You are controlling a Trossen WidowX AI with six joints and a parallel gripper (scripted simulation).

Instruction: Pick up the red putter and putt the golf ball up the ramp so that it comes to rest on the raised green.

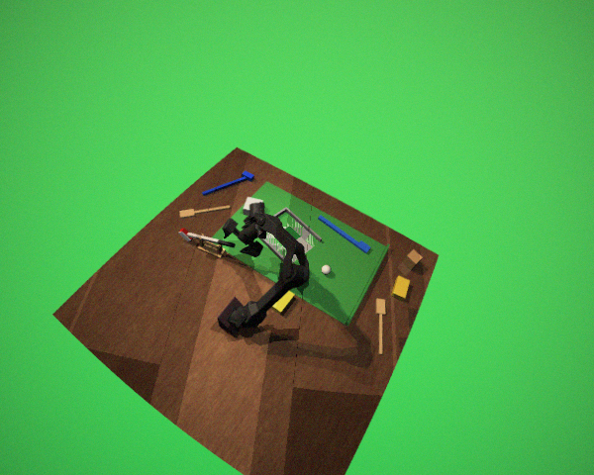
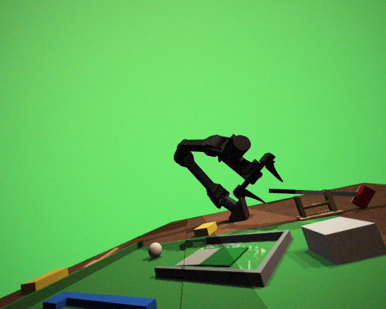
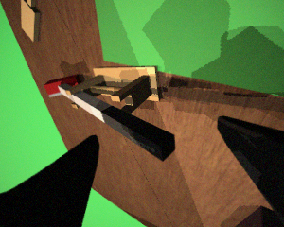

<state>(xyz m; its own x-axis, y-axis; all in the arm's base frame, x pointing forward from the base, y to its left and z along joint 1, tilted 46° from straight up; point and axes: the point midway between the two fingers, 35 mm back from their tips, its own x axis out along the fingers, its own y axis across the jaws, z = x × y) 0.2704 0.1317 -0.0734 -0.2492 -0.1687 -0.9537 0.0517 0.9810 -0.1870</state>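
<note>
The wooden stand lies 11 cm to the left of my gripper tip, 7 cm below it and 1 cm behind it. Round my gripper tip: red putter 13 cm to the left, 4 cm below, 2 cm behind; then white golf ball 40 cm to the right, 13 cm ahead, 8 cm below; then green mat 25 cm to the right, 22 cm ahead, 10 cm below.
</note>
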